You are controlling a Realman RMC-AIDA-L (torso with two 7-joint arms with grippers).
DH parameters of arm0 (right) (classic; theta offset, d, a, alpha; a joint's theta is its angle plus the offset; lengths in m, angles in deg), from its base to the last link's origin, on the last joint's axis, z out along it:
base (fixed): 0 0 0 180
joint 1: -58.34 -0.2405 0 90
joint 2: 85.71 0 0 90
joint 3: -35.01 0.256 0 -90
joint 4: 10.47 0 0 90
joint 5: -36.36 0.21 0 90
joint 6: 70.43 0 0 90
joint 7: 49.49 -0.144 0 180
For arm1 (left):
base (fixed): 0 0 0 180
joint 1: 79.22 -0.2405 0 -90
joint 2: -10.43 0 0 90
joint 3: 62.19 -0.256 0 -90
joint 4: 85.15 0 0 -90
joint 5: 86.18 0.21 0 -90
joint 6: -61.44 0 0 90
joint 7: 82.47 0.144 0 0
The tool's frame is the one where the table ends.
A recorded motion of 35 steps. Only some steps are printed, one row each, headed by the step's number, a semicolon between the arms.
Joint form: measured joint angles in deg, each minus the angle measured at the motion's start. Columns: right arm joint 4, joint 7, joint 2, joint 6, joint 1, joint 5, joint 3; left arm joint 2, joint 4, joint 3, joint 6, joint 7, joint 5, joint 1.
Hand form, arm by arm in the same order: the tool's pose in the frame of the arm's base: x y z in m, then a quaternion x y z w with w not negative. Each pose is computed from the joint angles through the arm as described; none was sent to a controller.
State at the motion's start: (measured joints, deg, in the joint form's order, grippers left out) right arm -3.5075 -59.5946 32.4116 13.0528 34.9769 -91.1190 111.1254; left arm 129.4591 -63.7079 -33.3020 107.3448 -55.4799 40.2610 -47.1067
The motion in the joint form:
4: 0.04 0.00 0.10 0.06 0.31 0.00 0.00; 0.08 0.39 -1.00 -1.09 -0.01 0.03 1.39
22: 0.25 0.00 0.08 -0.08 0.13 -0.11 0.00; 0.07 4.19 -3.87 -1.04 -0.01 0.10 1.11
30: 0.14 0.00 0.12 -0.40 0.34 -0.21 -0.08; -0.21 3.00 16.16 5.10 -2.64 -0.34 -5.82
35: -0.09 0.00 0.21 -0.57 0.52 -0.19 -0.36; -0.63 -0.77 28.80 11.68 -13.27 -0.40 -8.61
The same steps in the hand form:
4: 0.3630 0.3044 0.0913 -0.43975 0.20791 0.38060 0.78647; -0.2508 0.3491 -0.1136 -0.87065 0.02117 -0.10623 0.47982
22: 0.3615 0.3063 0.0911 -0.44077 0.20748 0.38292 0.78489; -0.2334 0.3371 -0.1280 -0.88140 0.03052 -0.13241 0.45241
30: 0.3632 0.3051 0.0900 -0.44261 0.21074 0.37946 0.78466; -0.2799 0.3551 -0.0598 -0.77176 -0.10830 -0.16418 0.60474
35: 0.3646 0.3036 0.0885 -0.44502 0.21337 0.37605 0.78423; -0.3222 0.3525 -0.0031 -0.65923 -0.20736 -0.21938 0.68869

